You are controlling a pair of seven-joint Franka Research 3 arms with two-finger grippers.
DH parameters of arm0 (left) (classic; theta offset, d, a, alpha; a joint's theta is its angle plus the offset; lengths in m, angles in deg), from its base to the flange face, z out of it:
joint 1: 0 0.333 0 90
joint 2: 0 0 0 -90
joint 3: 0 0.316 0.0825 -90
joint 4: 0 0 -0.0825 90
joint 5: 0 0.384 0 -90
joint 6: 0 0 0.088 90
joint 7: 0 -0.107 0 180
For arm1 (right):
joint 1: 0 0.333 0 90
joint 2: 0 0 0 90
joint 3: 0 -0.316 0.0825 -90
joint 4: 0 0 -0.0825 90
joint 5: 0 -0.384 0 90
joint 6: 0 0 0.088 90
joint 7: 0 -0.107 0 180
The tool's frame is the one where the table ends.
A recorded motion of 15 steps. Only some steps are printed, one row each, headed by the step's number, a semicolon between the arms.
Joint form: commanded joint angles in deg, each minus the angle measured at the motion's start. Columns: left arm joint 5, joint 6, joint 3, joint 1, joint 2, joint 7, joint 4; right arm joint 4, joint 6, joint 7, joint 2, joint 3, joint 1, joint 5.
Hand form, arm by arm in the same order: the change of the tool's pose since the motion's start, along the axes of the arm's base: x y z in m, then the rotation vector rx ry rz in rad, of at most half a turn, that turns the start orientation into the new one. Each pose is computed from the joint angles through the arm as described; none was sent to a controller.
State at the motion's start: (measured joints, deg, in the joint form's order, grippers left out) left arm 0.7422 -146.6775 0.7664 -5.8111 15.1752 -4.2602 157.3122; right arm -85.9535 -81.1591 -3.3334 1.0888 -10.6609 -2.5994 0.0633
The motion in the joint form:
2: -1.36 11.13 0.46 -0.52 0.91 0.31 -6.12; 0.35 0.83 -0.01 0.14 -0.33 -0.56 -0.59
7: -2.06 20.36 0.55 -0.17 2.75 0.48 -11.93; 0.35 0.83 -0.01 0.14 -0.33 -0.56 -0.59
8: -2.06 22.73 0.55 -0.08 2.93 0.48 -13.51; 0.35 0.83 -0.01 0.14 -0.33 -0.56 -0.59
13: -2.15 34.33 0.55 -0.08 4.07 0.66 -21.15; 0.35 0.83 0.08 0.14 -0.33 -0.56 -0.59
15: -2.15 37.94 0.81 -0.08 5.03 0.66 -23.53; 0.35 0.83 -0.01 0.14 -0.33 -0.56 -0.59
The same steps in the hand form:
2: 0.0160 -0.0018 0.0320 -0.0117 0.0730 0.0215; -0.0023 -0.0010 0.0029 0.0087 0.0073 -0.0032
7: 0.0283 -0.0001 0.0749 -0.0216 0.1017 0.0375; -0.0023 -0.0010 0.0029 0.0087 0.0073 -0.0032
8: 0.0311 0.0002 0.0849 -0.0212 0.1123 0.0384; -0.0023 -0.0010 0.0029 0.0087 0.0073 -0.0032
13: 0.0389 -0.0007 0.1372 -0.0203 0.1617 0.0382; -0.0023 -0.0010 0.0029 0.0088 0.0073 -0.0016
15: 0.0382 0.0013 0.1587 -0.0226 0.1666 0.0408; -0.0023 -0.0010 0.0029 0.0087 0.0073 -0.0032

